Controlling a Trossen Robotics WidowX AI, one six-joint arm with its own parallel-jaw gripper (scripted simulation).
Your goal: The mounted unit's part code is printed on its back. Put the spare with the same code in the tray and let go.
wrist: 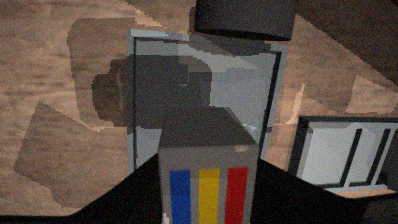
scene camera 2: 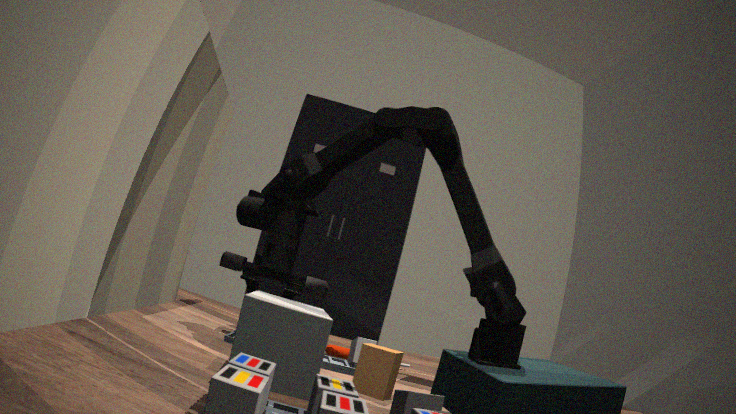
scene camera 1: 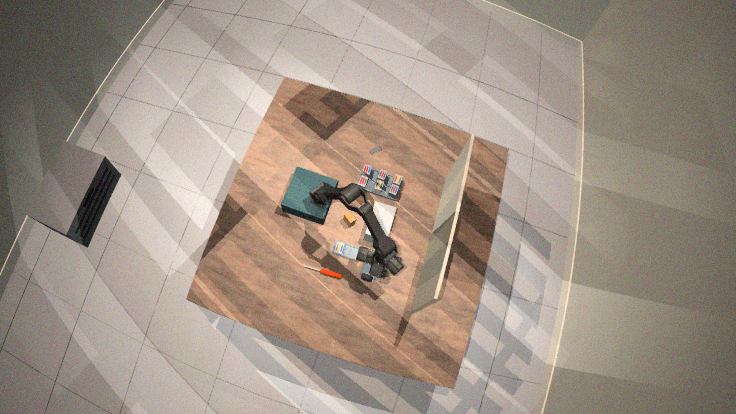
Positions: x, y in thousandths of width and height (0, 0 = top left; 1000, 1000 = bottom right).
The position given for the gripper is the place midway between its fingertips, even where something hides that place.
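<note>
The gripper (wrist: 504, 703) carries a grey spare block. A shallow grey tray (wrist: 413, 315) and an upright panel (scene camera 1: 589, 653) are visible, as is a tan cube (scene camera 2: 513, 890); in the wrist view the cube is out of frame.
</note>
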